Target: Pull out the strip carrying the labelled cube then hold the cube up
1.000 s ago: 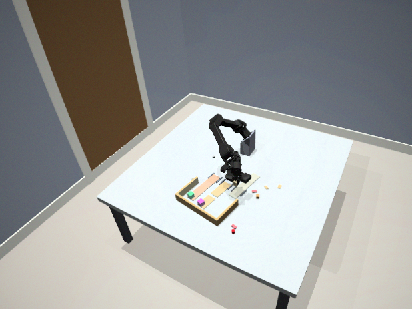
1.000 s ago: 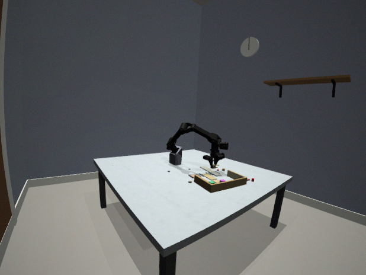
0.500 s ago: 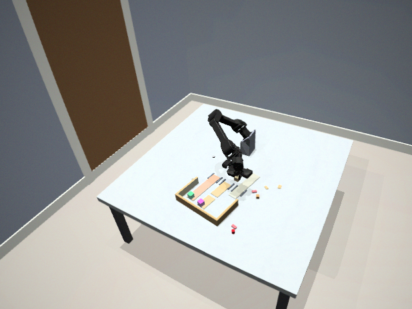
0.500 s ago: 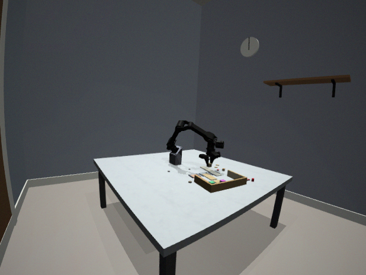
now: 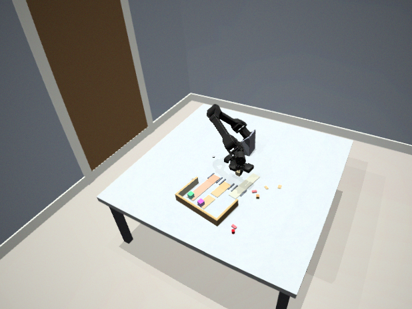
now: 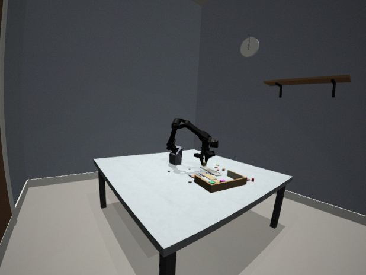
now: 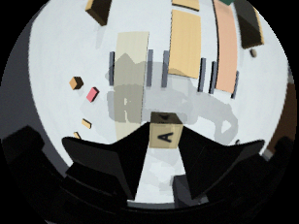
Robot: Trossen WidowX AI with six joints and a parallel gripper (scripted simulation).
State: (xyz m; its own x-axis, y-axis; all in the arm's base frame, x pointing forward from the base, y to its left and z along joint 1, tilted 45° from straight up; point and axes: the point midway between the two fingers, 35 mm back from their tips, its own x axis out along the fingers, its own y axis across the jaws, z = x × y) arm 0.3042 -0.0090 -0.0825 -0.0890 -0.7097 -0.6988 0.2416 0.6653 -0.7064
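My gripper tip is now 50 mm to the right of the pale strip, 50 mm above it and 30 mm short of it. From my gripper tip the other things lie so: orange block: 160 mm to the left, 100 mm ahead, 50 mm below; labelled cube: 10 mm above.
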